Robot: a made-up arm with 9 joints.
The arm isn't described. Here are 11 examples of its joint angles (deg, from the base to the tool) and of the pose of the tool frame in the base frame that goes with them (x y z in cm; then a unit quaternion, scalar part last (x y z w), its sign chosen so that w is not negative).
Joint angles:
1: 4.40 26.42 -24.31 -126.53 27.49 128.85 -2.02 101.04 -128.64
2: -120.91 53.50 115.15 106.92 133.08 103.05 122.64 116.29 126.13
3: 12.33 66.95 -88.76 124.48 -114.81 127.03 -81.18 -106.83 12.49
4: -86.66 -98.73 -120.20 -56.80 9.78 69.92 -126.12 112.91 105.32
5: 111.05 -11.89 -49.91 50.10 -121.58 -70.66 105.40 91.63 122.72
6: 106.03 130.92 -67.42 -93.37 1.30 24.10 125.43 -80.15 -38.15
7: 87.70 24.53 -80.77 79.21 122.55 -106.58 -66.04 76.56 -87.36
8: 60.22 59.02 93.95 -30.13 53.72 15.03 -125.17 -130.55 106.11
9: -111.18 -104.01 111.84 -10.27 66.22 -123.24 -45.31 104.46 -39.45
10: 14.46 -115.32 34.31 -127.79 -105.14 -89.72 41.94 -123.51 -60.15
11: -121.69 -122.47 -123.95 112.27 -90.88 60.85 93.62 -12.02 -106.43
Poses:
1: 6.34 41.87 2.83 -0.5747 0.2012 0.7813 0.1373
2: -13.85 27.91 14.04 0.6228 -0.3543 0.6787 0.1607
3: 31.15 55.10 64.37 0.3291 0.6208 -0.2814 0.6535
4: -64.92 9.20 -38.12 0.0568 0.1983 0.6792 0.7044
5: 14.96 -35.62 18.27 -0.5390 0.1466 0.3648 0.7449
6: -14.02 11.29 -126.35 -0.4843 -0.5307 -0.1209 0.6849
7: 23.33 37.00 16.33 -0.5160 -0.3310 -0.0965 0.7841
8: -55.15 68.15 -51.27 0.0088 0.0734 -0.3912 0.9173
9: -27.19 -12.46 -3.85 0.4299 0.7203 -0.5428 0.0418
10: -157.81 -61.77 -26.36 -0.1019 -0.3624 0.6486 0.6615
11: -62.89 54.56 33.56 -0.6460 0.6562 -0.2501 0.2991
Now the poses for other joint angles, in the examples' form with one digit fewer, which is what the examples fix.
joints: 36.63 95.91 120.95 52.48 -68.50 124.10 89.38 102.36 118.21
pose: 25.3 -26.7 3.0 -0.758 -0.104 0.021 0.644
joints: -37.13 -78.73 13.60 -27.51 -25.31 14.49 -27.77 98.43 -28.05
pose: -47.0 -20.8 -55.0 -0.915 0.061 0.065 0.394
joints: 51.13 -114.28 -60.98 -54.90 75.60 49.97 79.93 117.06 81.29
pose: -57.0 -23.3 66.0 0.017 -0.926 -0.232 0.297
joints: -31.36 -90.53 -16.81 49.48 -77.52 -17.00 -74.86 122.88 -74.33
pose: -50.7 -46.0 15.1 0.820 -0.065 0.137 0.551
